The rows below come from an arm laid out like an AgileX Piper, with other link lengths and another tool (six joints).
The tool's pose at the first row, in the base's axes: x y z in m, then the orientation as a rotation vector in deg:
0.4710, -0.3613, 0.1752, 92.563, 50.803, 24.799
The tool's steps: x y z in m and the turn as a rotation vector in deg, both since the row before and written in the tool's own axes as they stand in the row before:
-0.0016, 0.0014, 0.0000, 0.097, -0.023, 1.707
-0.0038, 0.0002, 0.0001, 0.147, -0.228, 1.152
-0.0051, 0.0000, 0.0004, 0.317, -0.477, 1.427
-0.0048, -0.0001, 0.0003, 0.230, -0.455, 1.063
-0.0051, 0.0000, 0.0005, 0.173, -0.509, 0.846
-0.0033, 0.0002, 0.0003, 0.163, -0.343, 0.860
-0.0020, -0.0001, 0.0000, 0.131, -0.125, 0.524
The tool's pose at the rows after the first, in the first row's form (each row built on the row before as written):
0.4704, -0.3625, 0.1768, 93.510, 49.492, 25.934
0.4681, -0.3654, 0.1776, 94.238, 48.471, 26.489
0.4650, -0.3694, 0.1782, 95.275, 47.101, 26.959
0.4620, -0.3731, 0.1786, 96.046, 45.999, 27.223
0.4589, -0.3771, 0.1790, 96.663, 45.007, 27.307
0.4569, -0.3797, 0.1794, 97.252, 44.117, 27.548
0.4555, -0.3811, 0.1795, 97.628, 43.645, 27.759

